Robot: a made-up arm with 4 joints. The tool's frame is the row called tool.
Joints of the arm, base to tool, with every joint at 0 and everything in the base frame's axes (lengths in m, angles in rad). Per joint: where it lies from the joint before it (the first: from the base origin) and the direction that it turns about. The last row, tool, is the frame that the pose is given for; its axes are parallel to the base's.
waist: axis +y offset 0 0 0.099
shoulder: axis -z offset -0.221 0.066 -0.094
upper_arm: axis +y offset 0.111 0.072 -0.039
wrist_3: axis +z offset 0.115 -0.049 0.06
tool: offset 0.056 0 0.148
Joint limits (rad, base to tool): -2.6..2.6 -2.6..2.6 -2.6..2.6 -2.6..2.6
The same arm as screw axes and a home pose.
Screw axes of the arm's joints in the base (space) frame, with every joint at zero. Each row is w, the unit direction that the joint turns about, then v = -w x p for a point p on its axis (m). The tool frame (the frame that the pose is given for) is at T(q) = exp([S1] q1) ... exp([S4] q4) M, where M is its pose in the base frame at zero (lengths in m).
S1 = (0, 1, 0, -0.099, 0, 0)
S2 = (0, 0, -1, -0.066, -0.221, 0)
S3 = (0, 1, 0, 0.034, 0, -0.11)
S4 = (0, 0, 1, 0.089, -0.005, 0)
M: xyz 0.061 0.089 0.174 (m) quaternion w x y z 1 0 0 0
Joint limits (rad, base to tool): -2.6..2.6 -2.6..2.6 -2.6..2.6 -2.6..2.6

